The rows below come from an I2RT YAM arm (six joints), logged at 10 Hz.
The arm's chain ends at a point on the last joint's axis. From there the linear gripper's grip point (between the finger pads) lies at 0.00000 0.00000 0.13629 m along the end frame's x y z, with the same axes.
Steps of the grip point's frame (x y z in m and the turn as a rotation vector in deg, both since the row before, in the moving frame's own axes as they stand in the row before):
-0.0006 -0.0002 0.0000 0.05 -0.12 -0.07
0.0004 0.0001 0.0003 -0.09 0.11 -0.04
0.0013 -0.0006 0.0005 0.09 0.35 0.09
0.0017 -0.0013 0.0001 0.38 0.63 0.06
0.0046 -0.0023 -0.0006 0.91 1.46 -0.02
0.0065 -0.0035 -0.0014 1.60 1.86 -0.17
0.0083 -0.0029 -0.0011 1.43 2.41 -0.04
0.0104 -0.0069 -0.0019 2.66 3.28 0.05
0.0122 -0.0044 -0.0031 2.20 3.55 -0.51
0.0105 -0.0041 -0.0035 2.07 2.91 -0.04
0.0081 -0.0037 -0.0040 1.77 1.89 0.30
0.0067 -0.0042 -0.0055 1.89 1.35 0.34
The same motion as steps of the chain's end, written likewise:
-0.0003 -0.0001 0.0000 0.05 -0.12 -0.07
0.0001 -0.0001 0.0003 -0.09 0.11 -0.04
0.0005 -0.0004 0.0005 0.09 0.35 0.09
0.0002 -0.0004 0.0001 0.38 0.63 0.06
0.0011 -0.0001 -0.0005 0.91 1.46 -0.02
0.0021 0.0003 -0.0013 1.60 1.86 -0.17
0.0026 0.0005 -0.0009 1.43 2.41 -0.04
0.0026 -0.0006 -0.0015 2.66 3.28 0.05
0.0038 0.0009 -0.0027 2.20 3.55 -0.51
0.0036 0.0008 -0.0032 2.07 2.91 -0.04
0.0036 0.0005 -0.0039 1.77 1.89 0.30
0.0035 0.0003 -0.0054 1.89 1.35 0.34

